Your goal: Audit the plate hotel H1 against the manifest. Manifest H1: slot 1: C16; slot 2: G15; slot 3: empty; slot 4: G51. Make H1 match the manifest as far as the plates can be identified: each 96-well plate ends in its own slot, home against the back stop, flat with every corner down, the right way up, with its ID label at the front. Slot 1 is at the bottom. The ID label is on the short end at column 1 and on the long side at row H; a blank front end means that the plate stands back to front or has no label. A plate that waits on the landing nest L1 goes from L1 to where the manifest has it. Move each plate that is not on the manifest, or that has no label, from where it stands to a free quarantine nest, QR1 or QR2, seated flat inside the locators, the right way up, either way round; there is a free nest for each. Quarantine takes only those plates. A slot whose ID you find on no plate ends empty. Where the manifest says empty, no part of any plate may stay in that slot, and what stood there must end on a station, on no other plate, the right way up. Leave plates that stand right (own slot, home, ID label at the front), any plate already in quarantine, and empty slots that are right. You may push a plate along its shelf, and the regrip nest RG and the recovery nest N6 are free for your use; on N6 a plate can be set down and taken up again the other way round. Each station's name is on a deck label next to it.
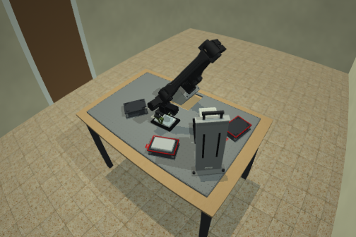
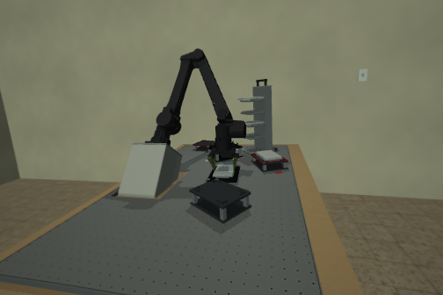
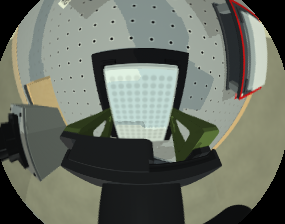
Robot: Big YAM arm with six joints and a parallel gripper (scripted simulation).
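Now: hand 2 cm above the black recovery nest N6. The rest, counted from my hand: N6 deck label 1 cm ahead, 10 cm to the right, 2 cm below; red-rimmed quarantine nest 19 cm ahead, 15 cm to the left, 1 cm above; red-rimmed nest 20 cm behind, 44 cm to the left, 1 cm above.
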